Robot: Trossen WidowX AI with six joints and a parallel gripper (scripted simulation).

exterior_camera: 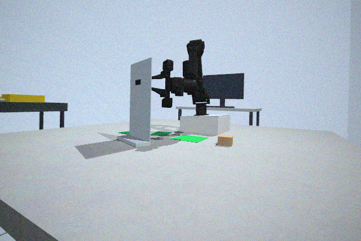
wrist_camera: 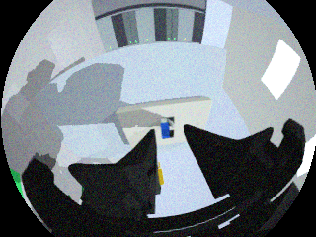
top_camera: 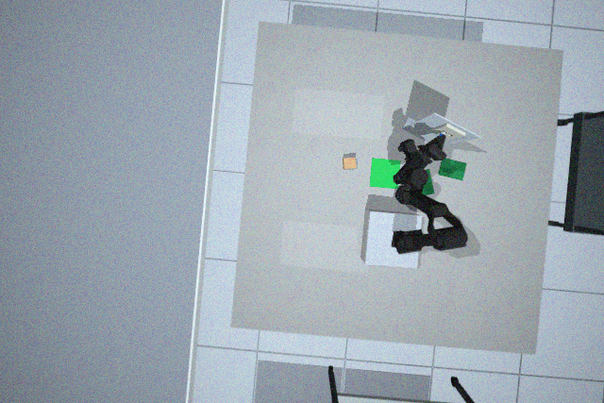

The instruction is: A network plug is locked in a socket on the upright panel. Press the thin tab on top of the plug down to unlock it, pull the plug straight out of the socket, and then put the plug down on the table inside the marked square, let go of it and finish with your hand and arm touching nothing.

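My gripper tip is now 1 cm short of the network plug. From my gripper tip the other things lie so: orange block (14 cm behind, 27 cm to the left, 21 cm below); upright grey panel (3 cm ahead, 1 cm to the right, 9 cm below); green marked square (15 cm behind, 11 cm to the left, 22 cm below).
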